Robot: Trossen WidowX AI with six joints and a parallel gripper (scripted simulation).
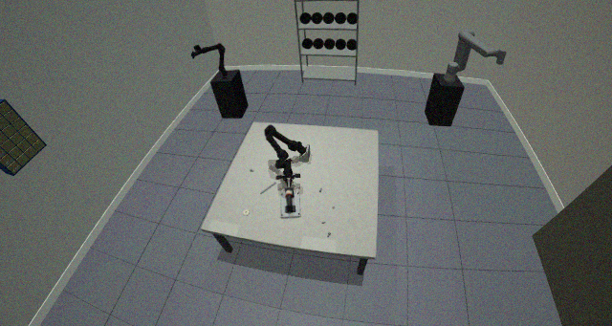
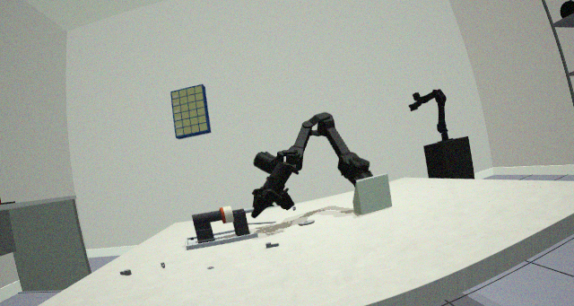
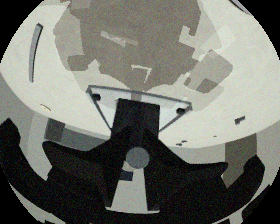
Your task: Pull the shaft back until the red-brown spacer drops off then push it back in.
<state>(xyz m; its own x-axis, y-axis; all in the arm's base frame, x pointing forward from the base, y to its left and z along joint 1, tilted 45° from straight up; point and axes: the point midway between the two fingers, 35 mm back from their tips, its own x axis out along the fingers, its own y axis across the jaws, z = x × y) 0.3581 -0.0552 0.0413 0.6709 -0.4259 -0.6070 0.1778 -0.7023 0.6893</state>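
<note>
Right now my gripper tip is 60 mm short of the thin grey shaft, 10 mm to the right of it and 30 mm below it. From my gripper tip the other things lie so: red-brown spacer (100 mm ahead, 20 mm to the left, 20 mm above).
</note>
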